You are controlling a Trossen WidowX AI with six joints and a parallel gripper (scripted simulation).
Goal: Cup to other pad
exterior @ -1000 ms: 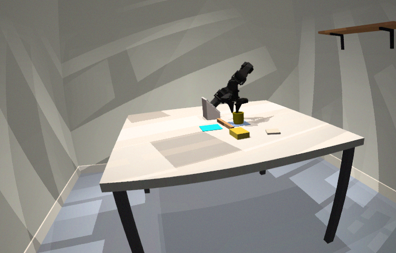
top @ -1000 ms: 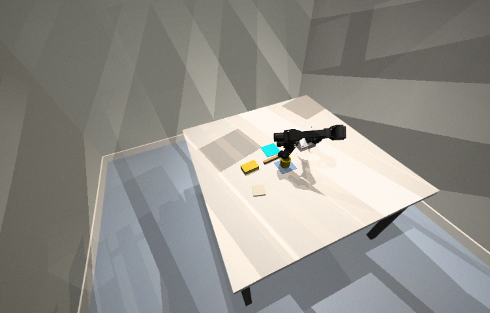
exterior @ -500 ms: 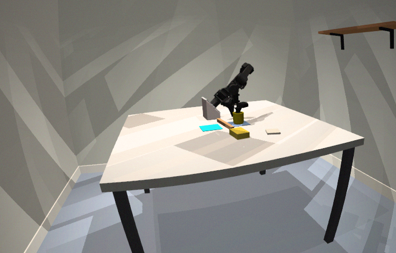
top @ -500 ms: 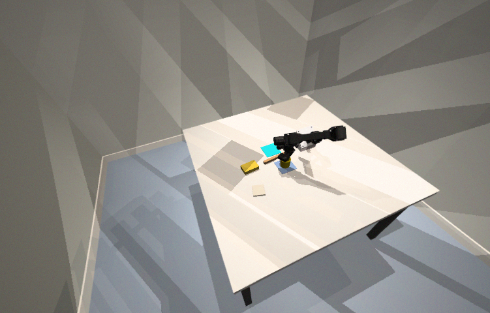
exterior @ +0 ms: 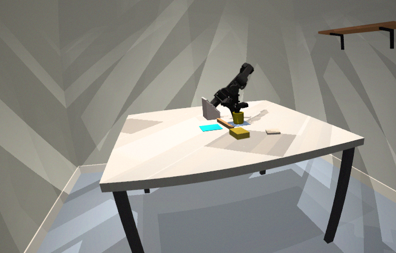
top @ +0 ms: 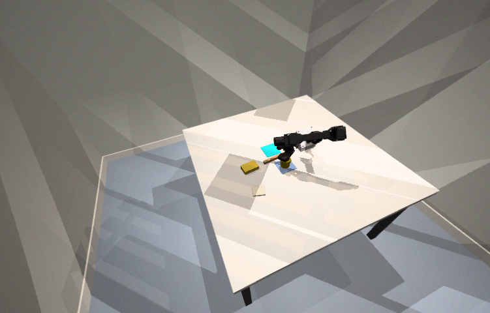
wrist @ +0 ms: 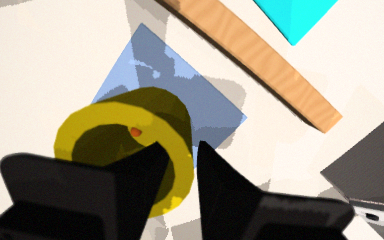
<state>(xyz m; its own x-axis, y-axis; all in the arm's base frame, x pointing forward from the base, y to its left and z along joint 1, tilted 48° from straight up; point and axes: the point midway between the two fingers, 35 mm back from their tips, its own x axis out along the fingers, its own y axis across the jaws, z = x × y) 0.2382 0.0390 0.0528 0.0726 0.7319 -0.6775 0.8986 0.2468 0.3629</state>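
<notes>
Now: the light blue pad 4 cm below my gripper tip, 2 cm ahead of it and 1 cm to the left of it. The rest, counted from my gripper tip: wooden stick: 8 cm to the right, 3 cm below, 2 cm ahead; then yellow cup: 2 cm ahead, 1 cm to the left; then cyan pad: 17 cm to the right, 4 cm below, 3 cm ahead.
</notes>
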